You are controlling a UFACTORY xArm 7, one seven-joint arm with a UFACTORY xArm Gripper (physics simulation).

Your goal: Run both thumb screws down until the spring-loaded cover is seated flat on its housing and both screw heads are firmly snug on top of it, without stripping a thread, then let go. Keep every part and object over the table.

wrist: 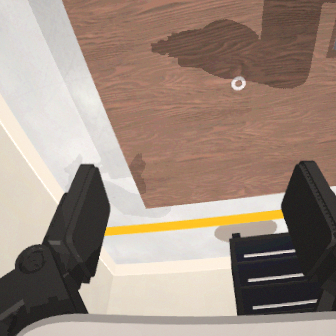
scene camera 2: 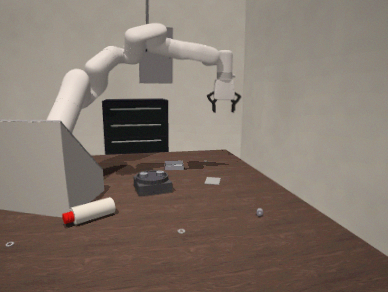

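Seen in the pictures: gripper, fingertip midpoint: (wrist: 195, 184) (scene camera 2: 223, 112); arm's base, origin of the base link: (scene camera 2: 52, 144).
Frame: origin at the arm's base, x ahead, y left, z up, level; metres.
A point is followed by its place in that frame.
Observation:
The dark housing (scene camera 2: 154, 188) @[x 0.338, y -0.008, z -0.178 m] stands on the table left of centre in the scene view, with the round dark cover (scene camera 2: 152, 178) @[x 0.335, y 0.023, z -0.150 m] on its top. Two light grey screw heads, one at the left (scene camera 2: 143, 175) @[x 0.303, y 0.037, z -0.141 m] and one at the right (scene camera 2: 160, 173) @[x 0.369, y 0.048, z -0.141 m], stand on the cover. Whether the cover is flat on the housing is too small to tell. My gripper (scene camera 2: 224, 109) @[x 0.717, y 0.300, z 0.065 m] (wrist: 195, 184) @[x 0.717, y 0.300, z 0.065 m] is open and empty, pointing down high above the far part of the table, well above and to the right of the housing. The housing and screws do not show in the wrist view.
A grey metal block (scene camera 2: 174, 165) @[x 0.479, y 0.341, z -0.202 m] lies behind the housing, a pale square (scene camera 2: 212, 181) @[x 0.588, y 0.071, z -0.200 m] to its right. A white bottle with a red cap (scene camera 2: 94, 211) @[x 0.142, y -0.173, z -0.171 m] lies at the front left. A small ball (scene camera 2: 259, 212) @[x 0.630, y -0.256, z -0.189 m] and washers (scene camera 2: 181, 231) (wrist: 238, 83) lie on the table (scene camera 2: 300, 260) @[x 0.617, y -0.482, z -0.203 m]. A black drawer cabinet (scene camera 2: 135, 117) stands behind.

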